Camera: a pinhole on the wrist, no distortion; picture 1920 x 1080 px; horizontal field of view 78.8 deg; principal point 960.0 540.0 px. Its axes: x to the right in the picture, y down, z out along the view. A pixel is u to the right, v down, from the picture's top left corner.
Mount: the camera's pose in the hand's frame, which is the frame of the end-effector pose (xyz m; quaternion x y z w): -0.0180 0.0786 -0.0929 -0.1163 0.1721 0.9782 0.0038
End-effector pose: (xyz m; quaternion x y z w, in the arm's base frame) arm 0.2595 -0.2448 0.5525 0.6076 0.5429 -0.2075 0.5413
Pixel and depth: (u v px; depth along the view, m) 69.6 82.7 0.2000
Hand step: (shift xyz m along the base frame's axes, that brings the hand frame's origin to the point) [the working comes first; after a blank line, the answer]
In the camera's frame: -0.1524 -0.0783 0.2000

0.2605 -0.0089 -0.0096
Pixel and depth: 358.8 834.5 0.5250
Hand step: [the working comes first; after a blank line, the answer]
In the camera's frame: -0.2701 0.1323 0.5250

0.3283 -0.3587 -0.2016
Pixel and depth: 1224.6 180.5 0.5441
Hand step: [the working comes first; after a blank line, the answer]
In the camera's frame: 0.1232 -0.1674 0.5441

0.3929 -0.3196 0.2874
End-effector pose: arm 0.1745 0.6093 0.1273 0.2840 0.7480 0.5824 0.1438
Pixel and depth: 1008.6 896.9 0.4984
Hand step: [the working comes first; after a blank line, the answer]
In the camera's frame: 0.0207 0.1522 0.4984

0.3758 0.2457 -0.0347
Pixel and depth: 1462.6 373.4 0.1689
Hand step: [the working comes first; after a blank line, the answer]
In the camera's frame: 0.0726 -0.0241 0.1689

0.1604 -0.0205 0.1237
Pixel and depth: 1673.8 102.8 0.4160
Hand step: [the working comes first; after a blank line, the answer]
In the camera's frame: 0.2541 -0.1556 0.4160

0.4690 -0.0116 0.2501
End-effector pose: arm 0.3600 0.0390 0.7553 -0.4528 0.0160 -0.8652 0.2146
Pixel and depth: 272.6 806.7 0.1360
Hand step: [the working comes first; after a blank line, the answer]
In the camera's frame: -0.0800 0.0310 0.1360

0.0687 -0.0895 0.0351
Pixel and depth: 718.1 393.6 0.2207
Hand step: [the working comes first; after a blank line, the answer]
In the camera's frame: -0.0457 -0.0276 0.2207

0.1624 -0.1370 0.0075
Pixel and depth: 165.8 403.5 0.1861
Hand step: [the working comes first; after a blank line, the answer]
In the camera's frame: -0.1265 -0.0217 0.1861

0.1055 -0.1588 0.0711
